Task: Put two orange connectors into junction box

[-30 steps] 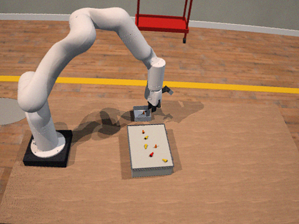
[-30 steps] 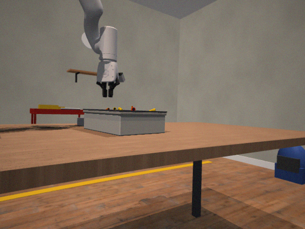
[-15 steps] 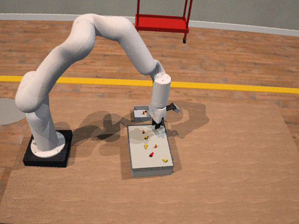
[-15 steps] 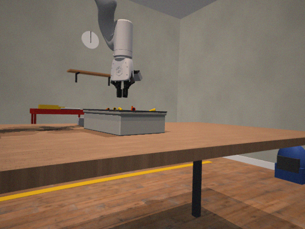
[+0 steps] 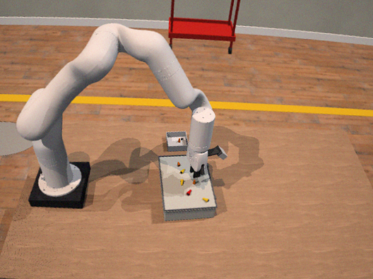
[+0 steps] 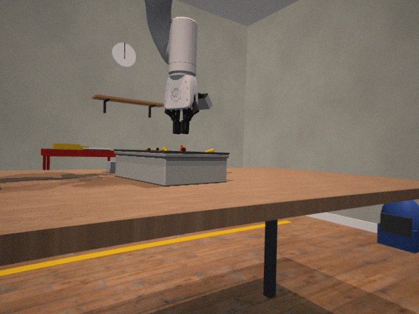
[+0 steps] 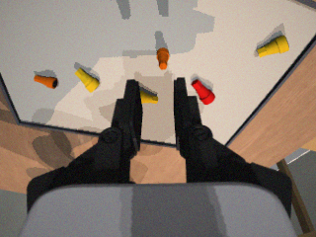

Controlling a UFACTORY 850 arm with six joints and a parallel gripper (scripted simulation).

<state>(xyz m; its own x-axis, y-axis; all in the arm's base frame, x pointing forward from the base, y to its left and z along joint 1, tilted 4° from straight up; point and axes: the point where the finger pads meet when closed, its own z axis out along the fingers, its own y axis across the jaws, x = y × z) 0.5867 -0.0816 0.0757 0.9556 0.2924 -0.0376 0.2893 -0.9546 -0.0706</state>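
Now: hand 3 cm past the grey tool case, 1 cm to the right of it and 10 cm above it. The rest, counted from my hand: red connector: 3 cm behind, 6 cm to the right, 7 cm below.
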